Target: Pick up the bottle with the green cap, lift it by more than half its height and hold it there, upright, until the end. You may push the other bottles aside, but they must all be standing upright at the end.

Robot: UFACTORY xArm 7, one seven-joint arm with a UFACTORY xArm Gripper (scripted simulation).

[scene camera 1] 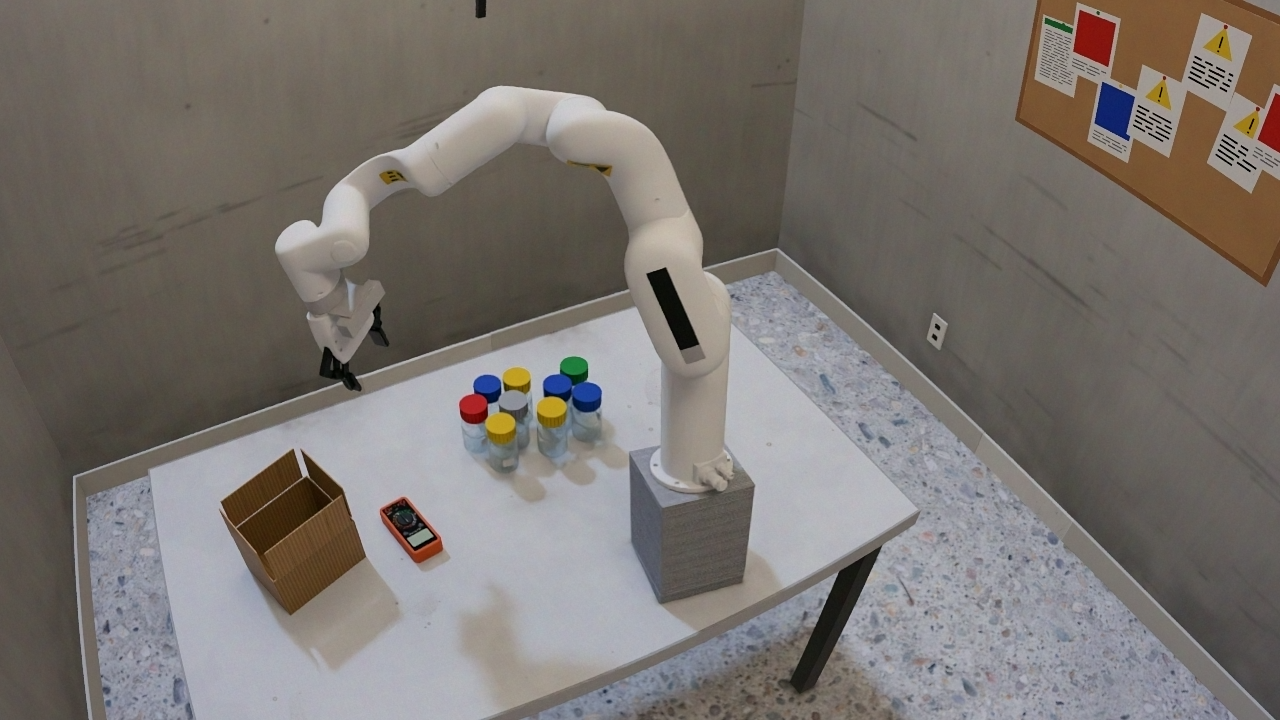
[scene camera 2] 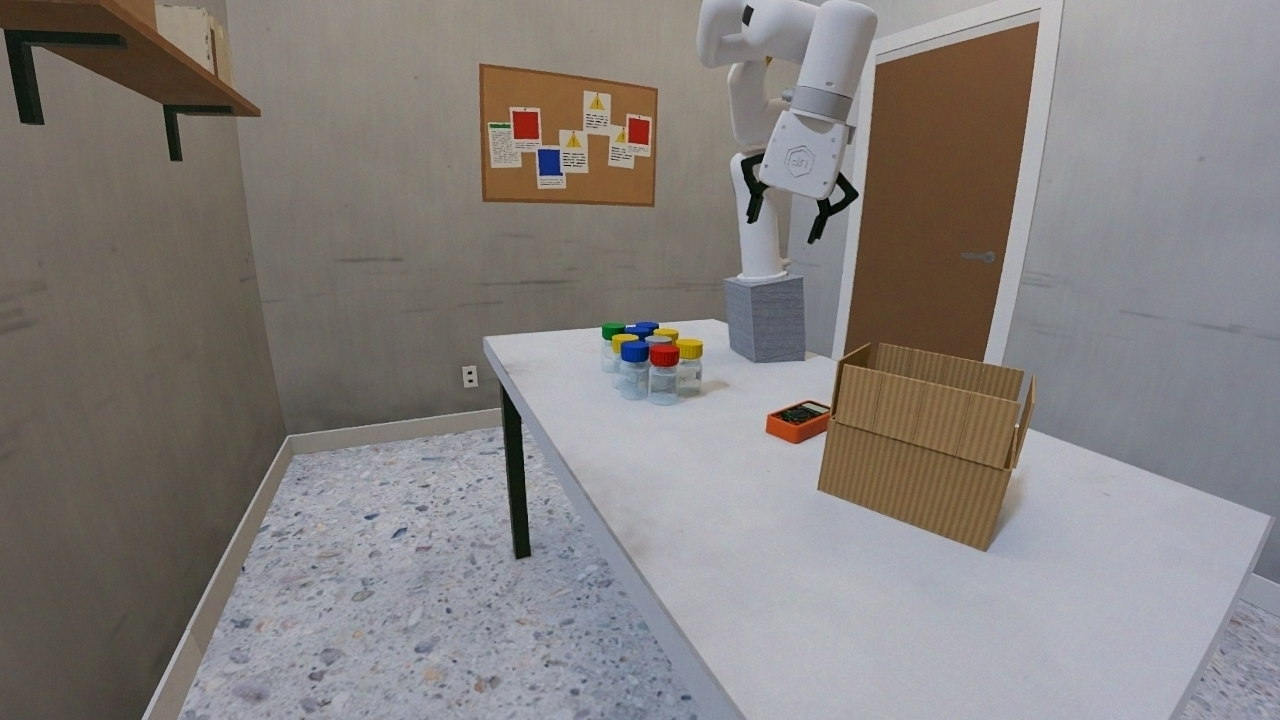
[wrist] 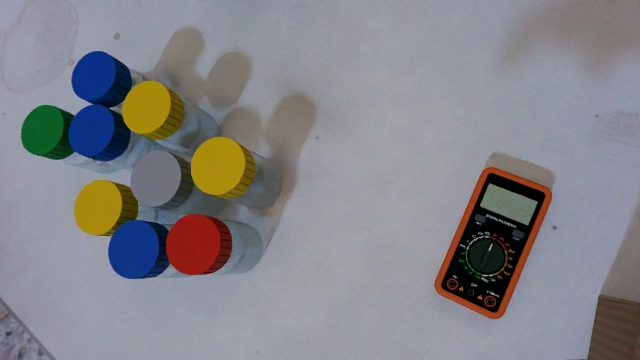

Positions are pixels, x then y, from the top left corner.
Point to a cardboard box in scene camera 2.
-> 892, 448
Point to a grey-capped bottle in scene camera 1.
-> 514, 403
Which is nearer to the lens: the green-capped bottle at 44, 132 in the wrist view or the yellow-capped bottle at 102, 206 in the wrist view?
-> The yellow-capped bottle.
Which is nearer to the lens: the green-capped bottle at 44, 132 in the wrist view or the red-capped bottle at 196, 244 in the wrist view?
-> The red-capped bottle.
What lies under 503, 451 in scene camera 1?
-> A yellow-capped bottle.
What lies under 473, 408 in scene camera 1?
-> A red-capped bottle.
